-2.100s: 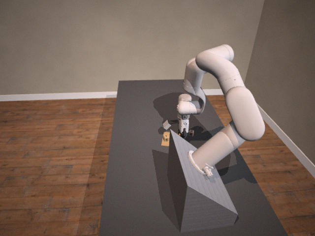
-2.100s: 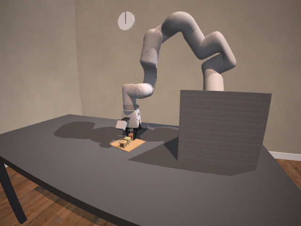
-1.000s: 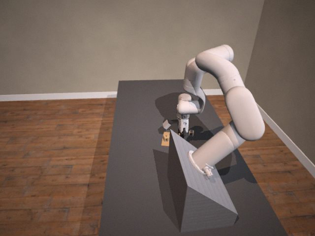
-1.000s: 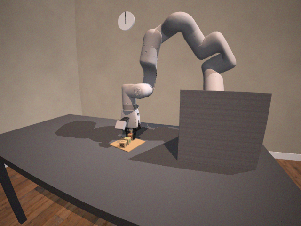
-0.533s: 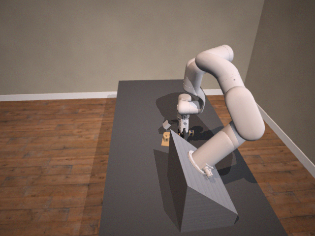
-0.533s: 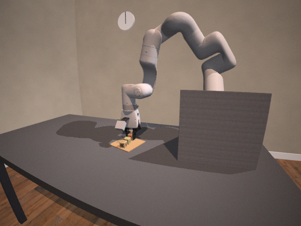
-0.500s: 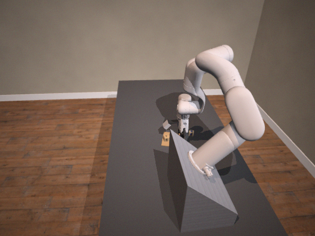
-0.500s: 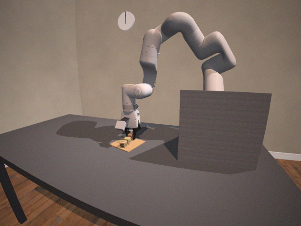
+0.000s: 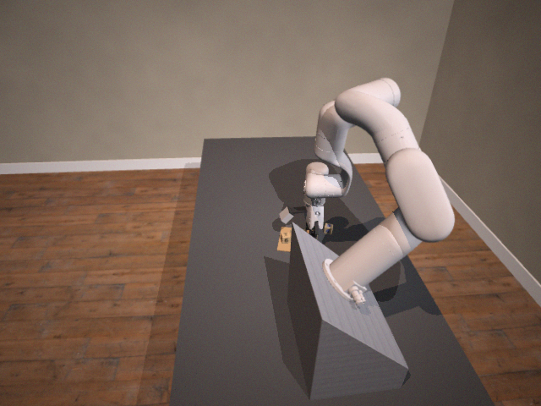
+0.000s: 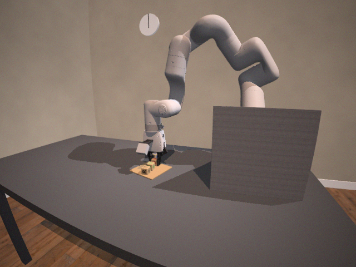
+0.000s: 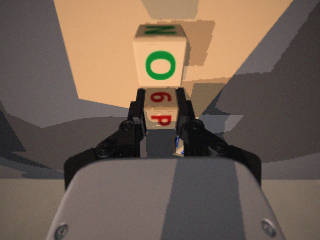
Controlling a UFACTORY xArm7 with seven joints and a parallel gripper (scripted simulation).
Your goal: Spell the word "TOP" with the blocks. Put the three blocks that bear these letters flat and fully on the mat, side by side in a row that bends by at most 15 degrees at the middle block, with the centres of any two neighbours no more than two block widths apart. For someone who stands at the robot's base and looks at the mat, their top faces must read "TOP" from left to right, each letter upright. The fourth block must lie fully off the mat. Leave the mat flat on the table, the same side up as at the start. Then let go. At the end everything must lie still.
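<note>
The tan mat is 5 cm to the left of my hand and 2 cm below it. From my hand the other things lie so: blue-lettered block (3 cm ahead, 8 cm to the right, 1 cm below).
</note>
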